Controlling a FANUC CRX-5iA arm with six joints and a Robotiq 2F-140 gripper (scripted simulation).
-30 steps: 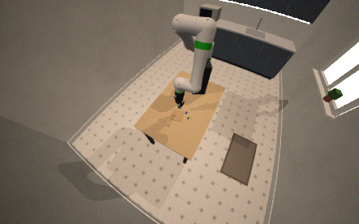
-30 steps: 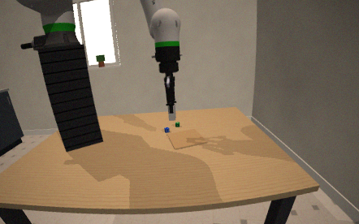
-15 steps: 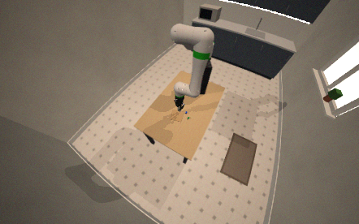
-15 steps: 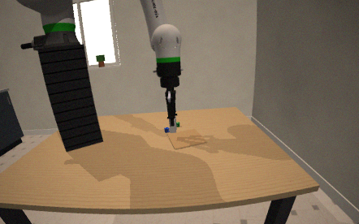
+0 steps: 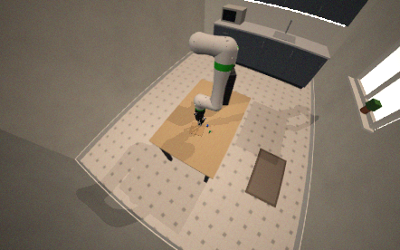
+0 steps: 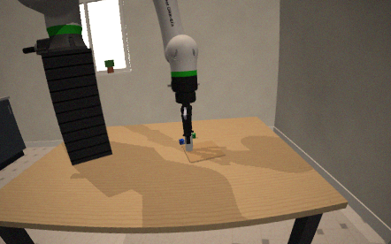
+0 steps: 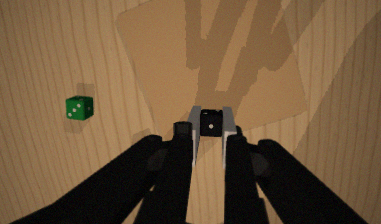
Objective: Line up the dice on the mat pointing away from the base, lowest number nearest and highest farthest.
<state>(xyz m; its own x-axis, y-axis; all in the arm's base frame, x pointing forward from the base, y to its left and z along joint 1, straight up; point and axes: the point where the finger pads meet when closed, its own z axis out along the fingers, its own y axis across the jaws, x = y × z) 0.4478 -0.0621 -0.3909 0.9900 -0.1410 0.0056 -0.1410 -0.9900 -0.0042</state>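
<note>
The black die is 20 mm below my hand. Also, from my hand: blue die: 30 mm behind, 80 mm to the left, 30 mm below; green die: 30 mm ahead, 130 mm to the left, 30 mm below; tan mat: 50 mm ahead, 10 mm to the right, 40 mm below.
</note>
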